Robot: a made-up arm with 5 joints.
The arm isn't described. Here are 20 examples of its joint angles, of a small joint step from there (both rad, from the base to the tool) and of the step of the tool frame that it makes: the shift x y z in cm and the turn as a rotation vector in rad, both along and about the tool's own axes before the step.
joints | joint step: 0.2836 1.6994 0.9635 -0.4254 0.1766 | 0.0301 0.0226 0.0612 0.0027 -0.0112
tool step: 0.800 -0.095 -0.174 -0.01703 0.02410 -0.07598
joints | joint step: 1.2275 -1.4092 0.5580 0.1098 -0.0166 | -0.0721 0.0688 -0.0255 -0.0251 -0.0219
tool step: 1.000 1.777 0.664 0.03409 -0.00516 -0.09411
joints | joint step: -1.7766 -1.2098 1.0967 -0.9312 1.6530 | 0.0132 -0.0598 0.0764 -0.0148 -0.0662
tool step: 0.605 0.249 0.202 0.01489 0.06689 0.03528
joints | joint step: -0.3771 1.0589 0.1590 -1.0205 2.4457 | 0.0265 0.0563 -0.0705 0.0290 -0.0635
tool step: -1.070 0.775 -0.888 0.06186 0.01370 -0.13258
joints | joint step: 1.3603 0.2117 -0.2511 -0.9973 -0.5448 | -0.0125 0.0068 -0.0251 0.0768 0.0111
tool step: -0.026 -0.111 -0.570 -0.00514 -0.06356 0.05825
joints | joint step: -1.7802 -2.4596 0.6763 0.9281 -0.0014 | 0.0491 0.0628 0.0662 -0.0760 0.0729
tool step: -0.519 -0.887 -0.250 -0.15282 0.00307 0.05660
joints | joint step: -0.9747 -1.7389 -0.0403 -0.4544 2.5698 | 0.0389 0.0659 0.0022 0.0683 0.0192
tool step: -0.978 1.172 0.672 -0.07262 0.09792 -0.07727
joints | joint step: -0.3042 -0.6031 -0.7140 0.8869 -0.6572 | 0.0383 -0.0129 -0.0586 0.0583 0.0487
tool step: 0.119 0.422 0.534 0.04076 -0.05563 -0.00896
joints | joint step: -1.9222 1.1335 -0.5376 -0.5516 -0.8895 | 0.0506 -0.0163 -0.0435 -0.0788 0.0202
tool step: 0.222 0.205 1.912 0.03496 0.05960 -0.04334
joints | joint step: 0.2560 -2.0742 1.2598 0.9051 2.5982 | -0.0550 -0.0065 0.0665 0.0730 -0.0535
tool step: 0.694 -0.572 -0.789 -0.00625 0.00770 -0.01628
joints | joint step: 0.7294 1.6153 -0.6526 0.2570 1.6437 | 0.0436 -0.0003 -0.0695 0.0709 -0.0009
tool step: -0.419 -0.072 -1.220 0.03245 0.02057 -0.10982
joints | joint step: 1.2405 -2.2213 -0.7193 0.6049 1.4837 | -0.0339 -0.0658 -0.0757 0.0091 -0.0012
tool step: 0.492 0.491 0.540 0.08443 0.06997 -0.01495
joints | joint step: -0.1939 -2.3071 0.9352 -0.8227 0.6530 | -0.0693 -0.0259 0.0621 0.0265 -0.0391
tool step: -0.868 -0.146 1.524 0.04565 0.05585 -0.01454
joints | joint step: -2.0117 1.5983 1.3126 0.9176 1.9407 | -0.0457 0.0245 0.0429 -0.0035 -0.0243
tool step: -0.434 -1.083 -0.249 -0.01410 0.01877 -0.03510
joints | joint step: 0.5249 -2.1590 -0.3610 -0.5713 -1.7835 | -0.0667 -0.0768 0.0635 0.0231 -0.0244
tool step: 0.436 0.378 -1.991 0.07916 -0.08170 -0.03475
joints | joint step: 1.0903 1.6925 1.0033 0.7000 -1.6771 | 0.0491 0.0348 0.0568 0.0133 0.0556
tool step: 0.874 -1.391 0.600 -0.13474 -0.04606 0.02873
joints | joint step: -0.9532 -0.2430 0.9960 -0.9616 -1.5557 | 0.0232 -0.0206 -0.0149 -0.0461 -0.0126
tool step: 0.406 0.264 0.508 -0.01932 0.03769 -0.05479
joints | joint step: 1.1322 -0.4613 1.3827 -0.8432 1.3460 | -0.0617 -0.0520 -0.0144 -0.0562 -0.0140
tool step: -0.078 -0.022 1.905 -0.01946 0.06018 0.07108
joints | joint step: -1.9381 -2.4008 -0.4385 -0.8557 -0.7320 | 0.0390 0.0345 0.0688 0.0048 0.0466
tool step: -0.310 -0.734 0.276 -0.11030 -0.06657 -0.02106
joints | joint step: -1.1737 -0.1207 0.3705 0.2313 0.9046 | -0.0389 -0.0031 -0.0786 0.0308 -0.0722
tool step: -0.136 0.987 0.153 0.10060 -0.03950 -0.03813
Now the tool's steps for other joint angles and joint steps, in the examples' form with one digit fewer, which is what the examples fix.
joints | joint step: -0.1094 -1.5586 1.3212 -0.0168 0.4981 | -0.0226 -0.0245 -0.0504 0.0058 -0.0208
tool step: 0.16 -0.15 0.41 0.0547 -0.0014 0.0307
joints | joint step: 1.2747 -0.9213 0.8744 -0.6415 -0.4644 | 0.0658 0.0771 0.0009 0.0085 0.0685
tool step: 0.30 -2.07 0.26 0.0020 -0.0593 0.0750
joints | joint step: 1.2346 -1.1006 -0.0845 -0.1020 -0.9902 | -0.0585 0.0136 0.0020 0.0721 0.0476
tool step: 0.62 0.18 -1.52 -0.0475 -0.0983 0.0536
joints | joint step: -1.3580 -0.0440 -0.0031 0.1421 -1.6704 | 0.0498 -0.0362 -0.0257 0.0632 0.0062
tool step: -0.04 0.60 1.08 0.0711 0.0200 0.0094
